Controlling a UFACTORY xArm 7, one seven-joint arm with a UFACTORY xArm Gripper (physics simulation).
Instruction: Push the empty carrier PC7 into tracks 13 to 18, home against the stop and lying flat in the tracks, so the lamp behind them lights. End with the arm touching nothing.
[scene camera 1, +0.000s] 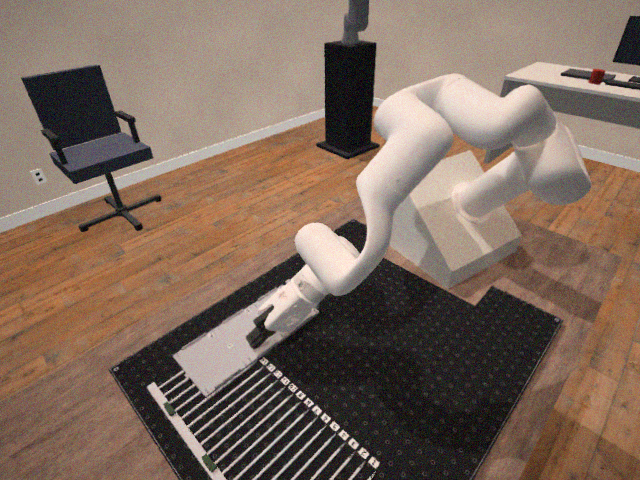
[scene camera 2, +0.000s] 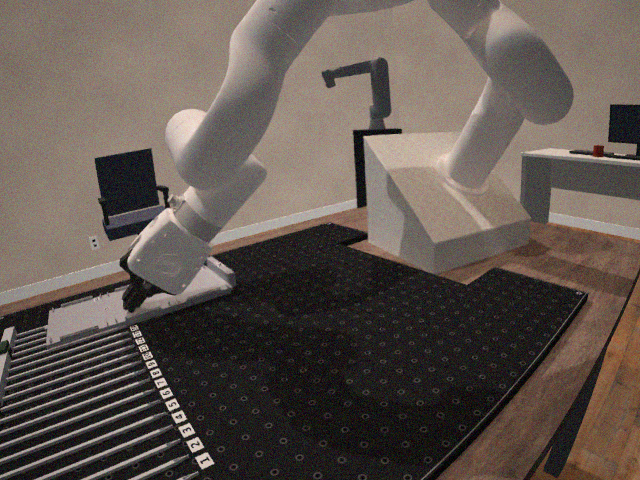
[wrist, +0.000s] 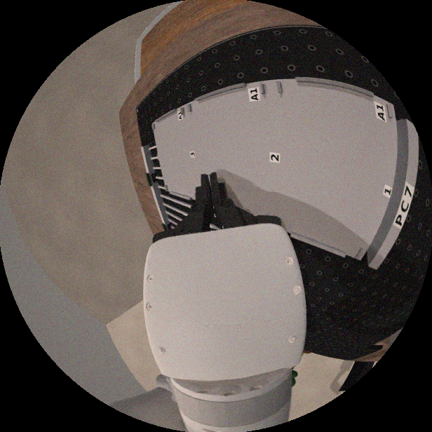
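Where they show: gripper, fingertip midpoint: (scene camera 1: 250, 343) (scene camera 2: 127, 305); arm's base at its link origin: (scene camera 1: 470, 203) (scene camera 2: 462, 176).
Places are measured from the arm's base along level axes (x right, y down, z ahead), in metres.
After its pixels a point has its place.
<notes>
The grey carrier PC7 (scene camera 1: 222, 351) @[z 0.739, x 0.115, y 0.124 m] (scene camera 2: 82, 315) @[z 0.762, x 0.117, y 0.124 m] (wrist: 310, 130) has its front part over the high-numbered end of the tracks (scene camera 2: 77, 395) @[z 0.768, x -0.092, y 0.133 m]. Bare track shows between its front edge and the white stop bar (scene camera 1: 188, 435) @[z 0.875, x -0.009, y 0.119 m]. Its raised rear end with the PC7 label shows at the right in the wrist view. I cannot tell exactly which tracks it covers or whether it lies fully flat. My gripper (scene camera 1: 254, 339) @[z 0.684, x 0.088, y 0.116 m] (scene camera 2: 129, 304) @[z 0.684, x 0.088, y 0.116 m] (wrist: 210, 183) is shut and empty, fingertips at or over the carrier's near long side; contact is unclear. Dark green blocks (scene camera 1: 208, 461) @[z 0.868, x -0.075, y 0.113 m] (wrist: 151, 180) sit on the stop bar.
The black dotted mat (scene camera 1: 403, 372) @[z 0.483, x -0.171, y 0.135 m] (scene camera 2: 361, 351) @[z 0.446, x -0.195, y 0.134 m] lies under the tracks. White number labels (scene camera 1: 334, 426) @[z 0.664, x -0.160, y 0.134 m] (scene camera 2: 178, 416) @[z 0.663, x -0.182, y 0.134 m] line the track entrances. The arm's pale wedge base (scene camera 1: 439, 248) @[z 0.183, x -0.032, y 0.047 m] (scene camera 2: 403, 222) @[z 0.179, x 0.008, y 0.071 m] stands at the back. A chair, a black pedestal and a desk stand beyond.
</notes>
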